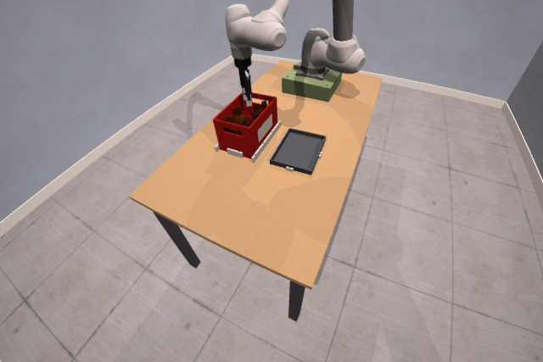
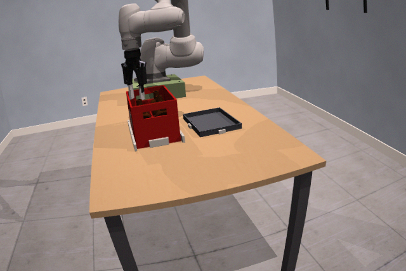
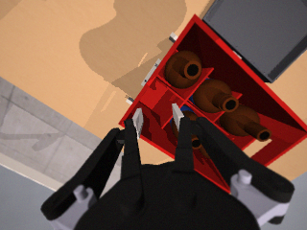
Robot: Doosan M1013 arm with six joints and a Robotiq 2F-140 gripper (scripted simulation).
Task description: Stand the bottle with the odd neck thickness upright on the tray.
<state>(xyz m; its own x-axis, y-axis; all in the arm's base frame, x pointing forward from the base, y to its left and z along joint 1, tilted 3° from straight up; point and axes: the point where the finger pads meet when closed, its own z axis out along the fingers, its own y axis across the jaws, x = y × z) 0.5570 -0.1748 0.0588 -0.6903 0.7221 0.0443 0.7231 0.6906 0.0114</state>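
Now: hand 90 mm short of the red crate, 40 mm to the right of it and 90 mm above it. From my hand the other things lie so: dark grey tray (100 mm ahead, 310 mm to the left, 160 mm below); then glass bottle (180 mm ahead, 90 mm below).
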